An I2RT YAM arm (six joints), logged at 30 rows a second.
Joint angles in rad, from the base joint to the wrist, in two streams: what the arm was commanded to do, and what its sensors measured. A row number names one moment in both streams.
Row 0, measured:
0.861, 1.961, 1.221, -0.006, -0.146, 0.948
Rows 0 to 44, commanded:
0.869, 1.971, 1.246, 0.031, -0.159, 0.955
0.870, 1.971, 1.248, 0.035, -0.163, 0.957
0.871, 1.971, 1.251, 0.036, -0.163, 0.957
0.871, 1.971, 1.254, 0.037, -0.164, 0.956
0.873, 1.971, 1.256, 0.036, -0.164, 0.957
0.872, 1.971, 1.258, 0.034, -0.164, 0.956
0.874, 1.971, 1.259, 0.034, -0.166, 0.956
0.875, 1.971, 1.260, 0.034, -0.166, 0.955
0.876, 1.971, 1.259, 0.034, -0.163, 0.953
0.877, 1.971, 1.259, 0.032, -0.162, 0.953
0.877, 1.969, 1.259, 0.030, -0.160, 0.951
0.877, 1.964, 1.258, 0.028, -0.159, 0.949
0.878, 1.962, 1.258, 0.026, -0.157, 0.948
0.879, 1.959, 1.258, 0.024, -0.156, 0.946
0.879, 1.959, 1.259, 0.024, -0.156, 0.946
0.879, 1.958, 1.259, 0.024, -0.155, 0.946
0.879, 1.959, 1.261, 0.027, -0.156, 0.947
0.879, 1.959, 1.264, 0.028, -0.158, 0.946
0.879, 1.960, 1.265, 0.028, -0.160, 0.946
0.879, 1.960, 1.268, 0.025, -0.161, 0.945
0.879, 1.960, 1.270, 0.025, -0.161, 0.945
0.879, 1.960, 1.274, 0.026, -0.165, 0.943
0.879, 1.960, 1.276, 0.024, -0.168, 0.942
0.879, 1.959, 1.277, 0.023, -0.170, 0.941
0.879, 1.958, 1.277, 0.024, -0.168, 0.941
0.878, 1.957, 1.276, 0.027, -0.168, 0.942
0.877, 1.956, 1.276, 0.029, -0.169, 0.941
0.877, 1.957, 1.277, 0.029, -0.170, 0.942
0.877, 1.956, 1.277, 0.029, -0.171, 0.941
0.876, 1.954, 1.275, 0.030, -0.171, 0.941
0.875, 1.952, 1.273, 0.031, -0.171, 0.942
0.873, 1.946, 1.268, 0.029, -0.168, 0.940
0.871, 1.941, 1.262, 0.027, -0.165, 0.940
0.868, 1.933, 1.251, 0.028, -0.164, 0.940
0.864, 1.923, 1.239, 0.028, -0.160, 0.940
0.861, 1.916, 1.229, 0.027, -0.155, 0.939
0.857, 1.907, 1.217, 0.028, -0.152, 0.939
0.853, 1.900, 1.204, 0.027, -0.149, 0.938
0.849, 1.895, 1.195, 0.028, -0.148, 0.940
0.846, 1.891, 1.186, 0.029, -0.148, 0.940
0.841, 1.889, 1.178, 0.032, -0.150, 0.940
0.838, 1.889, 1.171, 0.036, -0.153, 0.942
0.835, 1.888, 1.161, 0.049, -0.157, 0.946
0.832, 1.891, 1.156, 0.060, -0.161, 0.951
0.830, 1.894, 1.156, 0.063, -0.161, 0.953
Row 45, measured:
0.840, 1.935, 1.171, 0.019, -0.160, 0.948
